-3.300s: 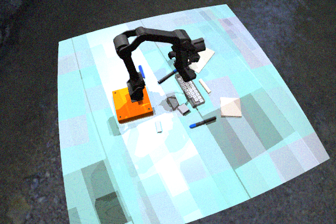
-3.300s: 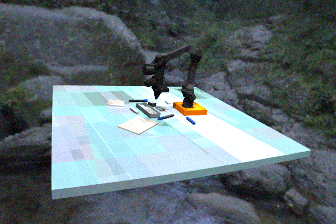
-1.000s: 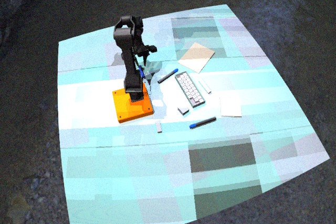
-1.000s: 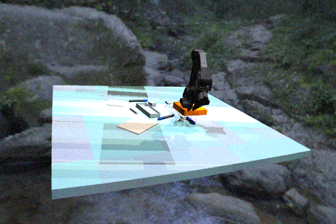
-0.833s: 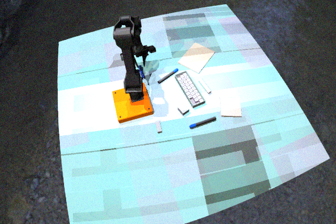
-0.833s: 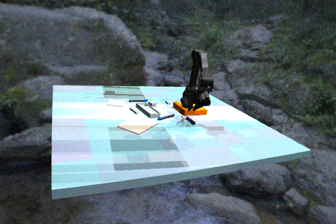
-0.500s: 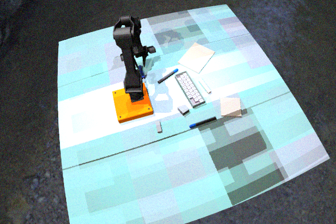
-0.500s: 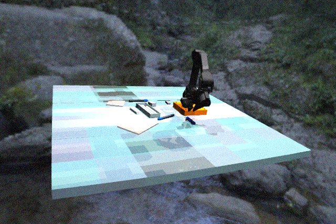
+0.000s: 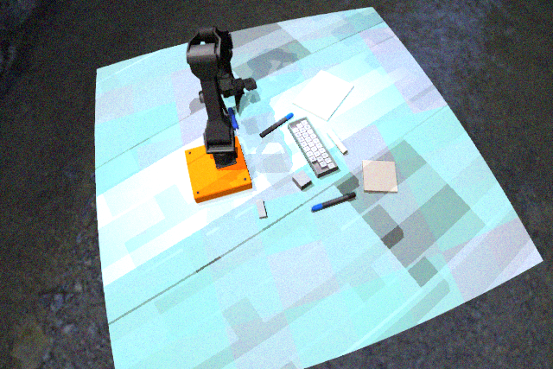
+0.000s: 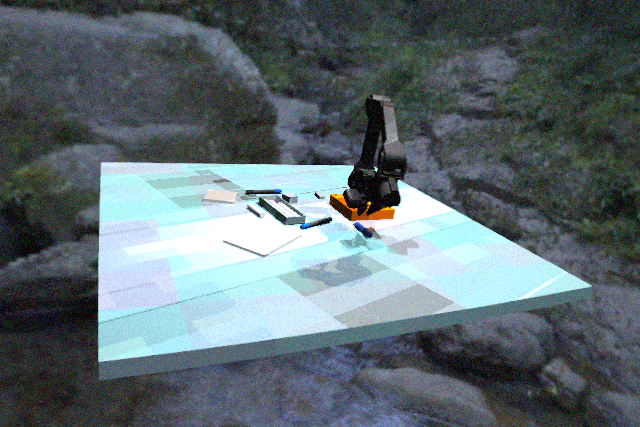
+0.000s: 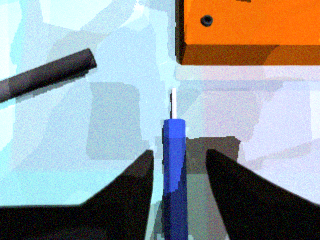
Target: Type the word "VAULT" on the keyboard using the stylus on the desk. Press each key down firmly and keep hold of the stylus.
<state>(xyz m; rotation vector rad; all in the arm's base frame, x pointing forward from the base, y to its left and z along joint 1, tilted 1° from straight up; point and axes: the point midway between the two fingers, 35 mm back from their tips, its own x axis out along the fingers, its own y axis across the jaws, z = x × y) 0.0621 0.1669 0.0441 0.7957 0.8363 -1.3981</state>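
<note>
Right now my gripper tip is 10 mm to the left of the stylus and 40 mm above it. The rest, counted from my gripper tip: tan sheet (340 mm ahead, 30 mm to the left, 50 mm below); then grey bar (330 mm to the right, 50 mm below); then grey cube (150 mm ahead, 280 mm to the right, 40 mm below).
</note>
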